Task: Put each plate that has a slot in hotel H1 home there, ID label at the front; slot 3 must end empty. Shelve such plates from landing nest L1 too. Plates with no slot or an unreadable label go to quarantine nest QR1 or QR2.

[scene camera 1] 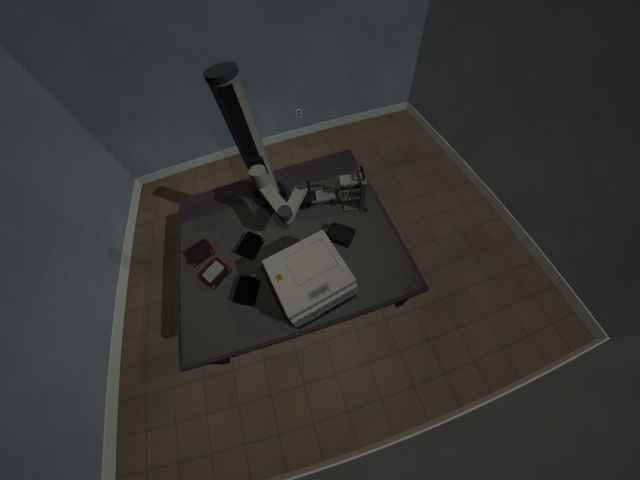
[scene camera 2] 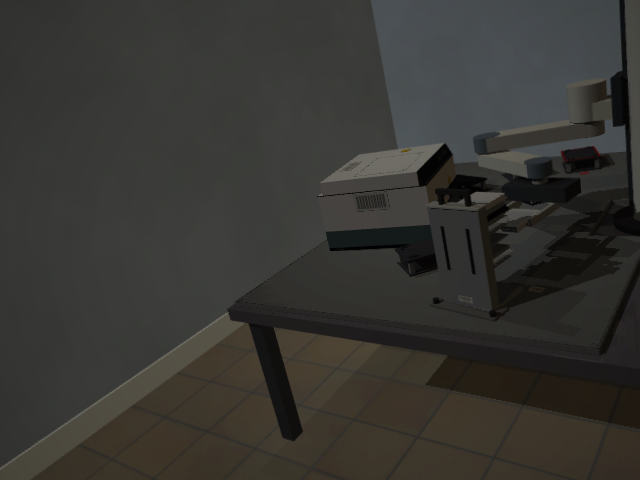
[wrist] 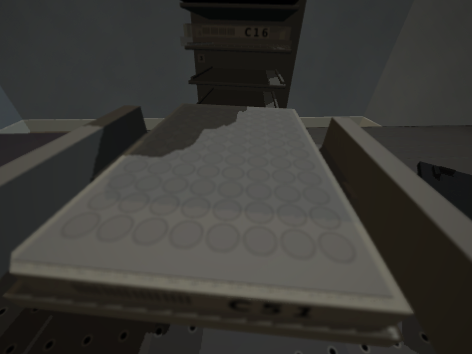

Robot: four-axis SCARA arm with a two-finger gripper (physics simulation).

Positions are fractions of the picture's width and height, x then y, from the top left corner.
Labels:
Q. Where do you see a hotel H1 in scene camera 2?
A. At 0.75, 0.60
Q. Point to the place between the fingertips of the gripper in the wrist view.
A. At 0.49, 0.37

